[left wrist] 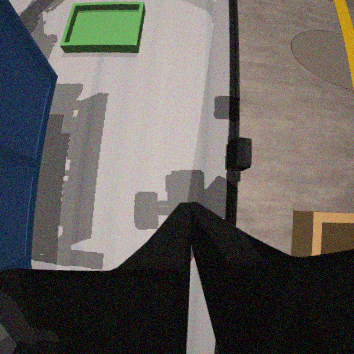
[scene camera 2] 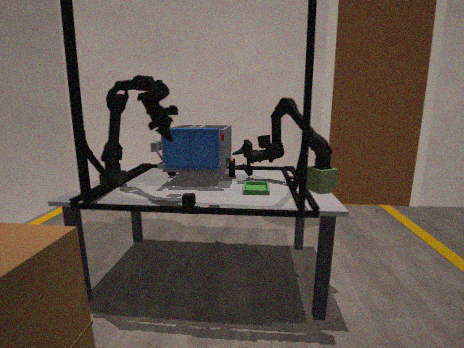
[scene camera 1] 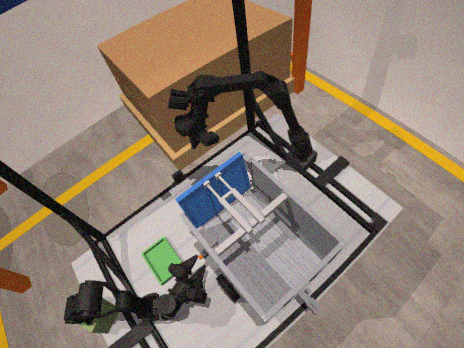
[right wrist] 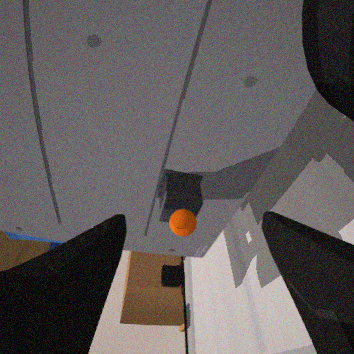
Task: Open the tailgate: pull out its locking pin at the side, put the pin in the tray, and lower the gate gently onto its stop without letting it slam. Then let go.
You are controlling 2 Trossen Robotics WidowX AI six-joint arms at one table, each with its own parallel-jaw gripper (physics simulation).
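Observation:
The blue tailgate stands upright at the end of the grey trailer box. The locking pin's orange knob sits at a dark bracket low on the trailer's side. My right gripper is open and empty, its fingertips either side of the knob in the right wrist view, not touching it. My left gripper is shut and empty, tip down near the gate's upper edge. The green tray is empty.
A black frame borders the table, with uprights and a small black block on its edge. A large cardboard box stands beyond it. Pale bars cross the trailer's open top.

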